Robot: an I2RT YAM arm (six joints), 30 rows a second.
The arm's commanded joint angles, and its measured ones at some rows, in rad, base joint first. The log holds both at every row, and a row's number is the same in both.
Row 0, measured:
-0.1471, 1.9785, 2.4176, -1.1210, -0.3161, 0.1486
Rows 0 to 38, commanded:
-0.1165, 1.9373, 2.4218, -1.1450, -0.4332, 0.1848
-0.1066, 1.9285, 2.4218, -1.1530, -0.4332, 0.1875
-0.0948, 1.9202, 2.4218, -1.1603, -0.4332, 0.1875
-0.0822, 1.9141, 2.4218, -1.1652, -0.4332, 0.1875
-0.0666, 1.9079, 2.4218, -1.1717, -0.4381, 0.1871
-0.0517, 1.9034, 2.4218, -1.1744, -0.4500, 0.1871
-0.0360, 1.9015, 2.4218, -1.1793, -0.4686, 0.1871
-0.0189, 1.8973, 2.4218, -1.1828, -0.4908, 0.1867
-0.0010, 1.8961, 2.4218, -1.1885, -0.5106, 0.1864
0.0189, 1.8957, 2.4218, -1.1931, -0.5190, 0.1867
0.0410, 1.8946, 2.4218, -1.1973, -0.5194, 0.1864
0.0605, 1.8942, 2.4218, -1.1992, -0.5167, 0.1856
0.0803, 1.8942, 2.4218, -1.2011, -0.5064, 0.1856
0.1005, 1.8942, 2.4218, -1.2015, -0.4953, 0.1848
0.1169, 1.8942, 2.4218, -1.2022, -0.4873, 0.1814
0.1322, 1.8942, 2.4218, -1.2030, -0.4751, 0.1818
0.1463, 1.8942, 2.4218, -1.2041, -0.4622, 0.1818
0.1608, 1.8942, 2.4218, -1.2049, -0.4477, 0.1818
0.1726, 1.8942, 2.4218, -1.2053, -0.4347, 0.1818
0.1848, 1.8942, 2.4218, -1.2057, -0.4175, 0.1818
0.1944, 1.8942, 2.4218, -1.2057, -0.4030, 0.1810
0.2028, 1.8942, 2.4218, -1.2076, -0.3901, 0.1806
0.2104, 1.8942, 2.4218, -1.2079, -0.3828, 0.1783
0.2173, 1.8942, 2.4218, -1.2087, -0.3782, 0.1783
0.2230, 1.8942, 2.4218, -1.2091, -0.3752, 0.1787
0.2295, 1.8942, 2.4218, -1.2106, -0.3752, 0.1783
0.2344, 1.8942, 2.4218, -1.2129, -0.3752, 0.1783
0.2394, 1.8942, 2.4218, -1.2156, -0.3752, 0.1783
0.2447, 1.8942, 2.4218, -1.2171, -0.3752, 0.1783
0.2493, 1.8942, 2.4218, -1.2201, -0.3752, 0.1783
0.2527, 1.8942, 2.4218, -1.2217, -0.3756, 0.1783
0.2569, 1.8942, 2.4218, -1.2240, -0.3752, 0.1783
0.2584, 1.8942, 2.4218, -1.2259, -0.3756, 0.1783
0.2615, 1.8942, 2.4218, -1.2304, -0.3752, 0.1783
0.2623, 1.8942, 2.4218, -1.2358, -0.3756, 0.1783
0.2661, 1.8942, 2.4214, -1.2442, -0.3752, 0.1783
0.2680, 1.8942, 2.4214, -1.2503, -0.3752, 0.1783
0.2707, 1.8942, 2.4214, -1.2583, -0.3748, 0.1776
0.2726, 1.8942, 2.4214, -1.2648, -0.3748, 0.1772
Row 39, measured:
0.2607, 1.9232, 2.4176, -1.2541, -0.3840, 0.1761
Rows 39 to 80, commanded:
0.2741, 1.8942, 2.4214, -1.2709, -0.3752, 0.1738
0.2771, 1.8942, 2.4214, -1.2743, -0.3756, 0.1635
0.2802, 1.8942, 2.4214, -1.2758, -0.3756, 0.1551
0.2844, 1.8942, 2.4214, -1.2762, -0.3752, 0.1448
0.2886, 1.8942, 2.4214, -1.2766, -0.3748, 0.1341
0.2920, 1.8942, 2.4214, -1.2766, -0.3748, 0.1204
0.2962, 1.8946, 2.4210, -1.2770, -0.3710, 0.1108
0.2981, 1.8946, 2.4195, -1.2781, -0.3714, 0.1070
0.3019, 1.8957, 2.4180, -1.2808, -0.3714, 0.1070
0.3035, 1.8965, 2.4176, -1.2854, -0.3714, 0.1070
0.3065, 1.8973, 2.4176, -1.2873, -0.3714, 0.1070
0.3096, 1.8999, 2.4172, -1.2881, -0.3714, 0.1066
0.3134, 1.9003, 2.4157, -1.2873, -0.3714, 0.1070
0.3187, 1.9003, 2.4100, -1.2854, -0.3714, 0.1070
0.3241, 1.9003, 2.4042, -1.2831, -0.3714, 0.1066
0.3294, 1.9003, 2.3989, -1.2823, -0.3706, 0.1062
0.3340, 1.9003, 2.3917, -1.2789, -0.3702, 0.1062
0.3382, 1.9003, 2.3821, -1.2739, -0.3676, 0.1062
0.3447, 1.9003, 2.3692, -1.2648, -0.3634, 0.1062
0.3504, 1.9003, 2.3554, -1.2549, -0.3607, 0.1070
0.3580, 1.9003, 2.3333, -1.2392, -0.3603, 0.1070
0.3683, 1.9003, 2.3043, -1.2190, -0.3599, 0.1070
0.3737, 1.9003, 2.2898, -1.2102, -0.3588, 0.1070
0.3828, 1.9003, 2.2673, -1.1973, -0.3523, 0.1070
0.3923, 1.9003, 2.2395, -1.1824, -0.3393, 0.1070
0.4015, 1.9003, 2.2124, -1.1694, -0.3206, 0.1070
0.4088, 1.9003, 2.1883, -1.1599, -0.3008, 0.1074
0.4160, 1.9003, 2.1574, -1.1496, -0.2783, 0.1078
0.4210, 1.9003, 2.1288, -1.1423, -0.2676, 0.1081
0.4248, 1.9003, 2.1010, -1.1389, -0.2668, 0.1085
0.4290, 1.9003, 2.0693, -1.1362, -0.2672, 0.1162
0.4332, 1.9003, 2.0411, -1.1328, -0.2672, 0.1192
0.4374, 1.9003, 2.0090, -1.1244, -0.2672, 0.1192
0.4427, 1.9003, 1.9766, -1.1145, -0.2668, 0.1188
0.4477, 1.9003, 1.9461, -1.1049, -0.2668, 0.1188
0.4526, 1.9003, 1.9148, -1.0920, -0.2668, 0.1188
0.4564, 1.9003, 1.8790, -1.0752, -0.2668, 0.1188
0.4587, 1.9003, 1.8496, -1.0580, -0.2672, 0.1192
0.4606, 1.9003, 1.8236, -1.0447, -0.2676, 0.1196
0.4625, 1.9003, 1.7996, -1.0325, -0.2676, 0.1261
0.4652, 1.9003, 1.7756, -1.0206, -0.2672, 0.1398
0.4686, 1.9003, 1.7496, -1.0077, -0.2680, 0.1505
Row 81, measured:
0.4503, 1.9194, 1.7966, -1.0264, -0.2733, 0.1261
